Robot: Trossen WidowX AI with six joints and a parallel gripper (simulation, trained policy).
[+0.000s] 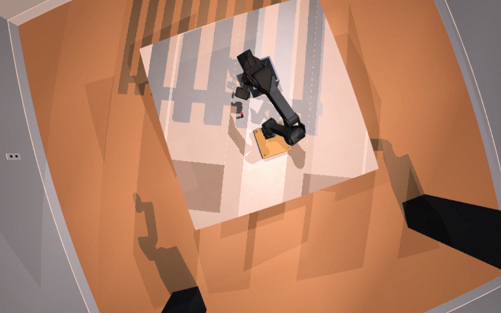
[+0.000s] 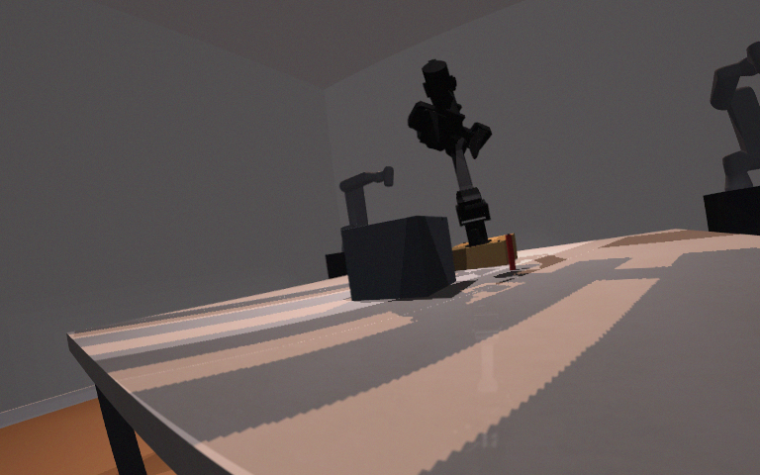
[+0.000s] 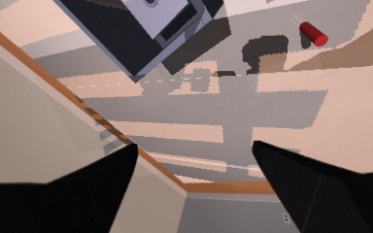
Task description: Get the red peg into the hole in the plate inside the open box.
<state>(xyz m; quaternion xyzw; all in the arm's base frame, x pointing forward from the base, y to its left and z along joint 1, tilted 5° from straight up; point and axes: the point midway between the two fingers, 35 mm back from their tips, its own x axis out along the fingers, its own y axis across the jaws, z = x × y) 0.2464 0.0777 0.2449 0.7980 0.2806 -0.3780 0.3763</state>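
Right now my gripper tip is 220 mm above the red peg, 120 mm past it and 50 mm to the right of it.
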